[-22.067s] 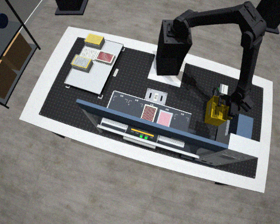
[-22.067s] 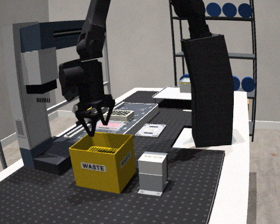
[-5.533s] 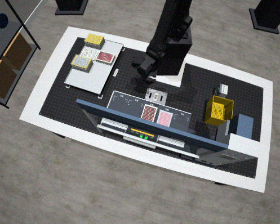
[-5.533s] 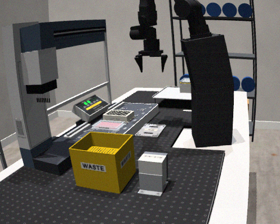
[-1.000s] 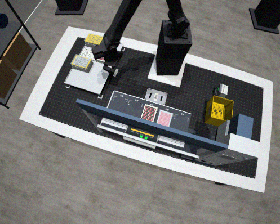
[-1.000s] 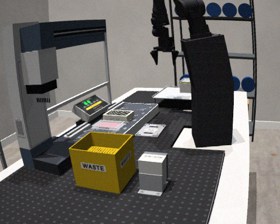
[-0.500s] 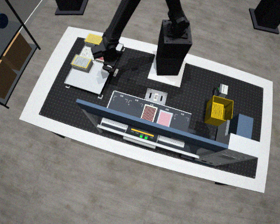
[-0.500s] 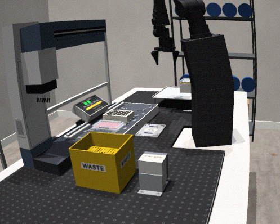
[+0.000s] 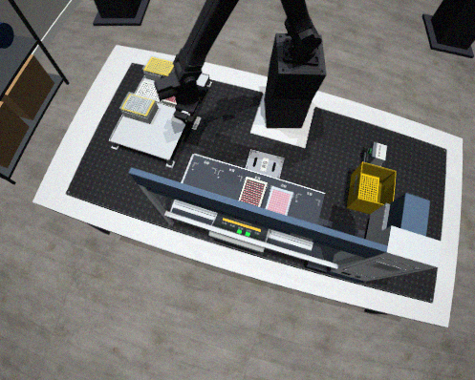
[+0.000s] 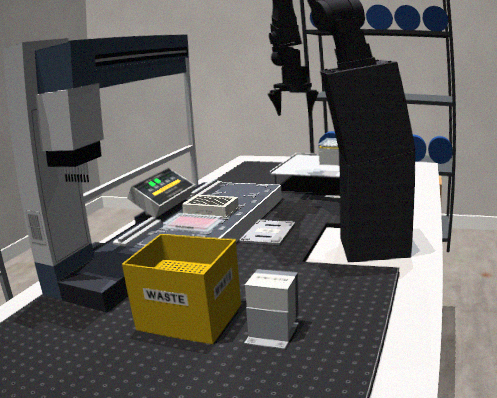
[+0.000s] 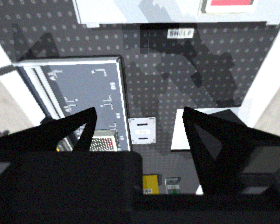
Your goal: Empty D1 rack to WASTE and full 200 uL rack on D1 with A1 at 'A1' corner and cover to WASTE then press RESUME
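The clear rack cover is 11 cm behind my hand, 27 cm to the right of it and 15 cm below it. Also, from my hand: blue gantry 41 cm ahead, 24 cm to the left, 23 cm above; then shelf plate 15 cm behind, 19 cm to the right, 21 cm below; then white well plate 22 cm behind, 25 cm to the right, 20 cm below.
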